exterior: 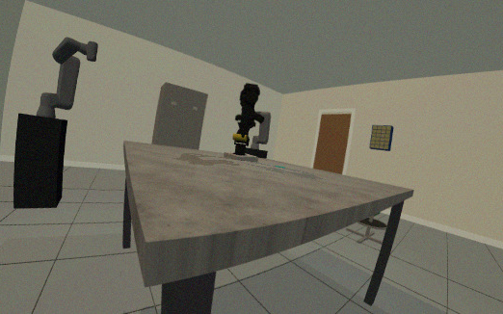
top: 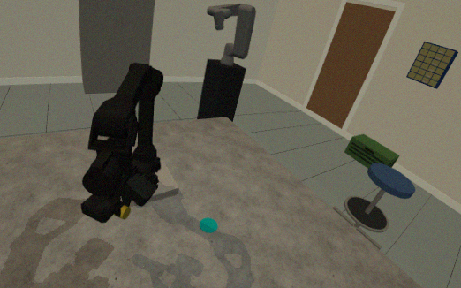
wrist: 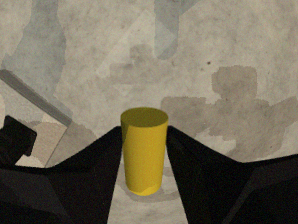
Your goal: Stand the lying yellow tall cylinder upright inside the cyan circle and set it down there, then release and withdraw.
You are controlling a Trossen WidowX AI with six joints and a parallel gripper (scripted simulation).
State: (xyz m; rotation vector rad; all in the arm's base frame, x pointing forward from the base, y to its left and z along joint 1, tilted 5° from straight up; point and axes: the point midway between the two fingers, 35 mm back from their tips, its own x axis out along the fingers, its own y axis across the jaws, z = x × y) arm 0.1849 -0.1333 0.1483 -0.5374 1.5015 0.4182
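The cyan circle lies 60 mm ahead of my gripper tip, 250 mm to the left of it and 120 mm below it. Round my gripper tip: yellow tall cylinder: 20 mm behind, 10 mm to the right.
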